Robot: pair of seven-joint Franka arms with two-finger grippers.
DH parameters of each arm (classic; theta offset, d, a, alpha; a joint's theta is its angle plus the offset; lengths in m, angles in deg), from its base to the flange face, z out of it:
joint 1: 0 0.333 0 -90
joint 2: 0 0 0 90
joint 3: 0 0.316 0.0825 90
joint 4: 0 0 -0.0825 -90
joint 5: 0 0.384 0 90
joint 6: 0 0 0.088 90
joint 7: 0 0.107 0 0
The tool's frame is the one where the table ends.
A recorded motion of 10 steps. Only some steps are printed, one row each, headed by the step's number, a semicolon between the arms.
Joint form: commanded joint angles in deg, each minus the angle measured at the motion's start. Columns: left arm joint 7, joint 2, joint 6, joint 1, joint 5, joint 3, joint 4; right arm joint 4, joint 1, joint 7, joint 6, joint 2, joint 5, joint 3.
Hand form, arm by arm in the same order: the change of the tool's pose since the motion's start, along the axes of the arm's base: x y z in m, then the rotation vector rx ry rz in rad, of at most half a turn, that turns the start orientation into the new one. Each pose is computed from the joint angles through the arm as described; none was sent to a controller.
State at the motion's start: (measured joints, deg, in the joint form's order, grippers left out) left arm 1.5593 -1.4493 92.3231 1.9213 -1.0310 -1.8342 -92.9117; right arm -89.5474 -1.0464 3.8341 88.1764 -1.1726 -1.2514 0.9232
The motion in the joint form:
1: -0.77 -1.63 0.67 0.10 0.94 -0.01 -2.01; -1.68 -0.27 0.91 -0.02 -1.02 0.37 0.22
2: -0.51 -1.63 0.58 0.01 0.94 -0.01 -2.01; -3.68 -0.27 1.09 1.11 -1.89 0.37 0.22
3: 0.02 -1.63 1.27 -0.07 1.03 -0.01 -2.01; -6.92 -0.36 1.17 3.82 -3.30 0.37 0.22
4: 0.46 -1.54 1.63 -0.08 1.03 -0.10 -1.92; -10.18 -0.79 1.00 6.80 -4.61 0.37 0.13
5: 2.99 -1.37 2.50 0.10 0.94 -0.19 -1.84; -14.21 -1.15 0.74 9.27 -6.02 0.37 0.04
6: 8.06 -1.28 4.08 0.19 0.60 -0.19 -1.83; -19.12 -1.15 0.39 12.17 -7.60 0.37 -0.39
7: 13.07 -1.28 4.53 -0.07 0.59 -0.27 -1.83; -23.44 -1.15 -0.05 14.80 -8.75 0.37 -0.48
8: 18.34 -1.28 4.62 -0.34 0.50 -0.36 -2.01; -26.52 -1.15 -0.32 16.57 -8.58 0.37 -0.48
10: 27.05 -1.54 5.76 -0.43 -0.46 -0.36 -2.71; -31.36 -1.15 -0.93 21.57 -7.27 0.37 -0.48
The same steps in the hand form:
1: -0.0081 0.0023 -0.0001 0.0171 -0.0049 0.0147; -0.0059 0.0004 -0.0041 0.0059 0.0116 -0.0166
2: -0.0082 0.0014 -0.0003 0.0172 -0.0034 0.0086; -0.0091 0.0005 -0.0107 0.0056 0.0115 -0.0195
3: -0.0070 0.0008 0.0008 0.0189 -0.0155 -0.0020; -0.0129 -0.0002 -0.0201 0.0052 -0.0039 -0.0217
4: -0.0058 -0.0001 0.0013 0.0191 -0.0219 -0.0114; -0.0163 -0.0048 -0.0305 0.0049 -0.0218 -0.0270
5: -0.0034 0.0006 0.0017 0.0191 -0.0358 -0.0538; -0.0224 -0.0088 -0.0474 0.0046 -0.0191 -0.0297
6: -0.0001 0.0009 0.0036 0.0179 -0.0631 -0.1400; -0.0307 -0.0126 -0.0698 0.0054 -0.0115 -0.0303
7: 0.0007 -0.0024 0.0043 0.0225 -0.0718 -0.2332; -0.0381 -0.0131 -0.0918 0.0058 -0.0020 -0.0236
8: 0.0007 -0.0060 0.0030 0.0250 -0.0714 -0.3312; -0.0409 -0.0130 -0.1163 0.0065 0.0240 -0.0185
10: 0.0009 -0.0085 0.0015 0.0189 -0.0884 -0.4828; -0.0410 -0.0129 -0.1606 0.0078 0.0442 -0.0066

